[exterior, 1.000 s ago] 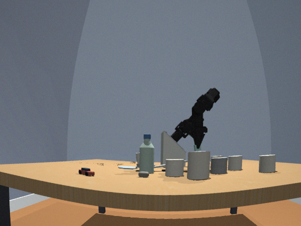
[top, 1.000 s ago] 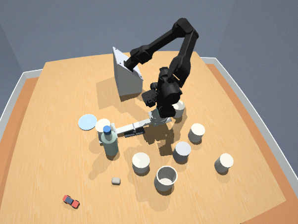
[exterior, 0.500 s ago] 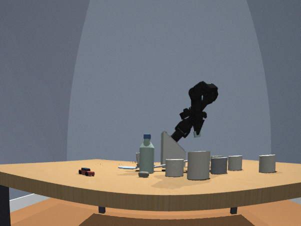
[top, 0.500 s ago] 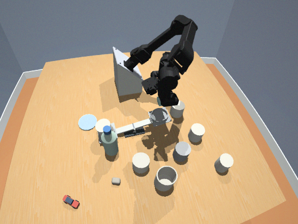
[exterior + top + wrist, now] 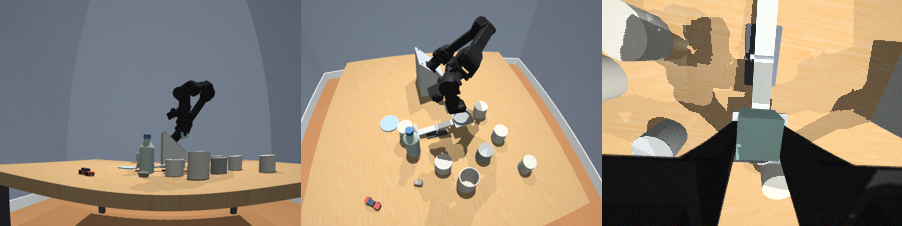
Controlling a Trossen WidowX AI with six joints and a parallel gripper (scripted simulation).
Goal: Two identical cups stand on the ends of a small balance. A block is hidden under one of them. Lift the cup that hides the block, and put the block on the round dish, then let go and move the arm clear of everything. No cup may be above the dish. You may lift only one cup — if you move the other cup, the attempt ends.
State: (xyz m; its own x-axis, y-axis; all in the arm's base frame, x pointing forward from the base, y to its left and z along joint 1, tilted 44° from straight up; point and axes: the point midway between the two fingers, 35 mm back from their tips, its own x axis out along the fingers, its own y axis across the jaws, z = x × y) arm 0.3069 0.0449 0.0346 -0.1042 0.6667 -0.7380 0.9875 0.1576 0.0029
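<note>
Right now my gripper tip is 29 cm to the left of the round light-blue dish, 16 cm above it and 8 cm past it. The rest, counted from my gripper tip: teal block: 1 cm above; green bottle: 16 cm to the right, 9 cm ahead, 6 cm below; balance: 13 cm below, 5 cm to the right.
</note>
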